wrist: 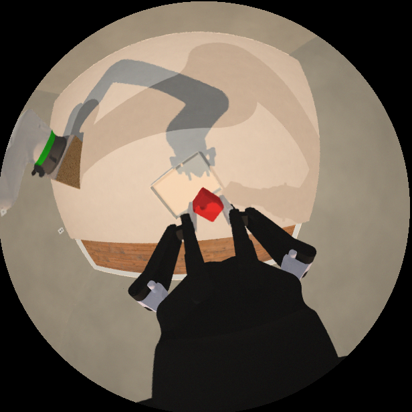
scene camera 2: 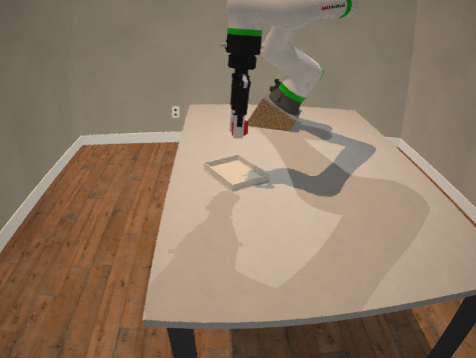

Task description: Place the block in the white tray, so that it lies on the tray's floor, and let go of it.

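Pixels of known places: gripper, fingertip midpoint: (scene camera 2: 236,134); arm's base at its link origin: (scene camera 2: 283,104).
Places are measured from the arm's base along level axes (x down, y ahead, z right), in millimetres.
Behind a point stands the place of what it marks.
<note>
A red block (scene camera 2: 245,128) @(x -74, y 534, z 234 mm) (wrist: 208,204) is held between the fingertips of my gripper (scene camera 2: 239,131) @(x -53, y 527, z 259 mm) (wrist: 207,205), which is shut on it and points down. In the scene view a pale fingertip covers part of the block. Gripper and block hang in the air above the table, clear of the tray. The white tray (scene camera 2: 227,171) @(x 91, y 466, z 276 mm) (wrist: 172,192) is shallow, with low walls, and lies flat on the table. In the wrist view the block overlaps the tray's near corner, and no object shows on the visible part of the tray's floor.
The tray stands on the pale table (scene camera 2: 200,280) @(x 94, y 950, z 367 mm) (wrist: 280,150), near the table's left edge in the scene view. The arm's brown speckled base block (scene camera 2: 272,116) @(x 37, y 67, z 60 mm) (wrist: 71,165) is at the back of the table. Shadows of the arm and gripper fall across the table and part of the tray.
</note>
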